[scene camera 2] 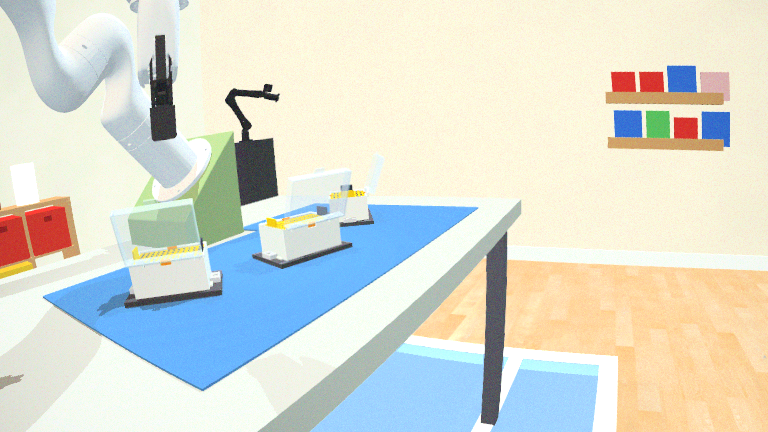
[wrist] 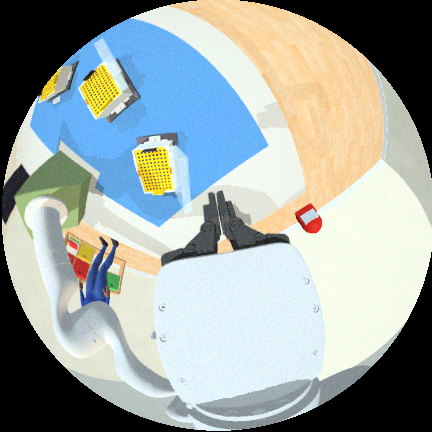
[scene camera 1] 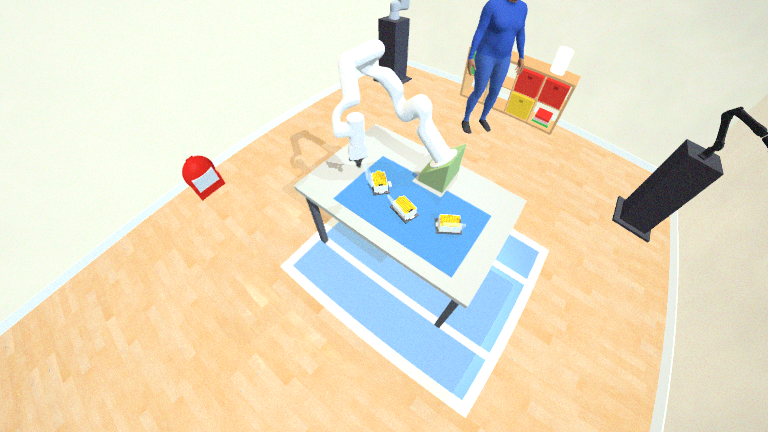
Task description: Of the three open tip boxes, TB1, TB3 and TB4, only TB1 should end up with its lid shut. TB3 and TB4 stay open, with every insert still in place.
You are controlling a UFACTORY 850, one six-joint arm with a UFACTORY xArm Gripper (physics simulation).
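The white box TB1 [scene camera 1: 380, 188] [scene camera 2: 171, 280] [wrist: 155, 170] stands at the mat end nearest my gripper; its clear lid [scene camera 2: 161, 222] [wrist: 184, 175] stands up, open. TB4 [scene camera 1: 404, 208] [scene camera 2: 306, 240] [wrist: 102, 92] is the middle box, its lid [scene camera 2: 319, 190] raised. TB3 [scene camera 1: 450, 222] [scene camera 2: 354, 209] [wrist: 59, 82] is farthest, its lid [scene camera 2: 375, 173] raised. Yellow inserts sit in all three boxes. Box labels are not readable now. My gripper [scene camera 1: 359, 164] [scene camera 2: 163, 138] [wrist: 216, 200] is shut and empty, above the table end beyond TB1's lid side, touching no box.
The blue mat [scene camera 1: 451, 257] [scene camera 2: 214, 349] lies on the pale table [scene camera 1: 494, 214]. The green arm mount [scene camera 1: 443, 174] [scene camera 2: 220, 198] [wrist: 50, 185] stands behind the boxes at the table's back edge. A person in blue [scene camera 1: 496, 42] stands by a shelf beyond the table.
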